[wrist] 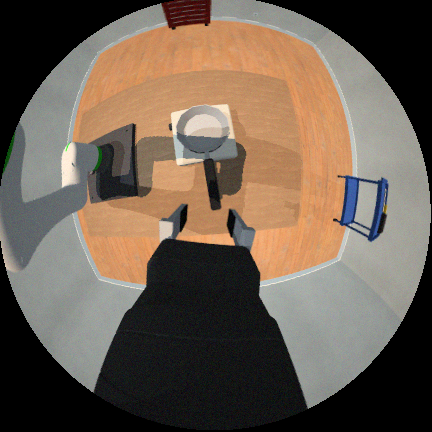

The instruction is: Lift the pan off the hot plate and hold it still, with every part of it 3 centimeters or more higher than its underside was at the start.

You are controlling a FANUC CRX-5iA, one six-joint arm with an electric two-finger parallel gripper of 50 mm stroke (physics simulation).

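Pixels of known places: gripper, fingertip midpoint: (207, 214); arm's base at its link origin: (101, 158).
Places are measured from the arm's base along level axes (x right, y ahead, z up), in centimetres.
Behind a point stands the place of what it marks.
A round grey pan (203, 127) {x 2.8, y 54.3, z 4.7 cm} sits on a white square hot plate (228, 154) {x 14.7, y 62.3, z 3.6 cm}, with a small dark knob at its left side. The pan's black handle (213, 185) {x 25.3, y 54.7, z 11.5 cm} points down the view toward my gripper. My gripper (207, 214) {x 26.5, y 52.8, z 39.1 cm} is open, with nothing between its fingers. The end of the handle shows just above the gap between the fingertips in the wrist view, nearer the right one. The fingers are apart from the handle; how high they are above it I cannot tell.
The hot plate stands on a brown wooden table (265, 100) {x -14.5, y 86.7, z -2.6 cm}. At the left, the white arm (75, 165) {x 5.4, y 4.9, z 22.0 cm} rises from a dark base plate (128, 165) {x 9.5, y 17.8, z 0.0 cm}. A blue cart (350, 200) is far right, and a dark red slatted object (189, 12) is at the top.
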